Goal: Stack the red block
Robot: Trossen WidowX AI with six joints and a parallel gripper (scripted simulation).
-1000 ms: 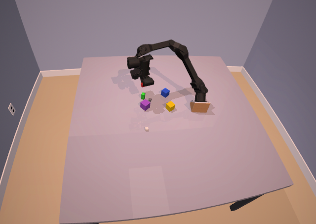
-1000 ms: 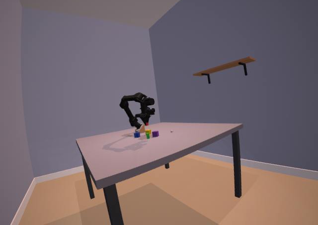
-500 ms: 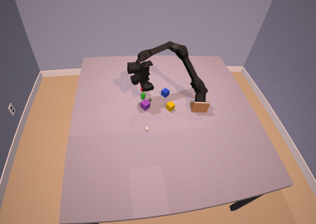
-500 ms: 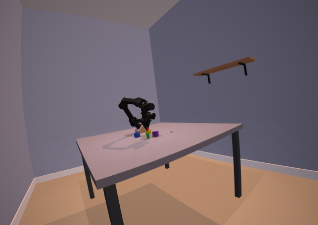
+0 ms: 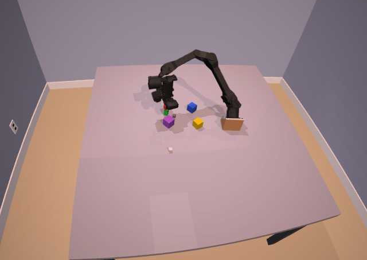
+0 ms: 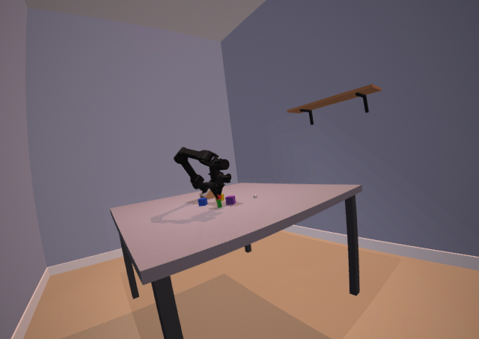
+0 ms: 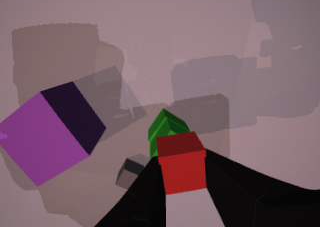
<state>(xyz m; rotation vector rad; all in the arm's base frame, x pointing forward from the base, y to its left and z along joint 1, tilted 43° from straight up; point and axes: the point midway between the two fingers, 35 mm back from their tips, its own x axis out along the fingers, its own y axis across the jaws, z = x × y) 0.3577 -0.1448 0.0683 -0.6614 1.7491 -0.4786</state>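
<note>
Now: the red block right at my gripper tip. Also, from my gripper tip: purple cube: 80 mm to the left, 30 mm below; grey block: 40 mm behind, 30 mm to the left, 50 mm below; blue cube: 160 mm behind, 10 mm to the right, 30 mm below.
</note>
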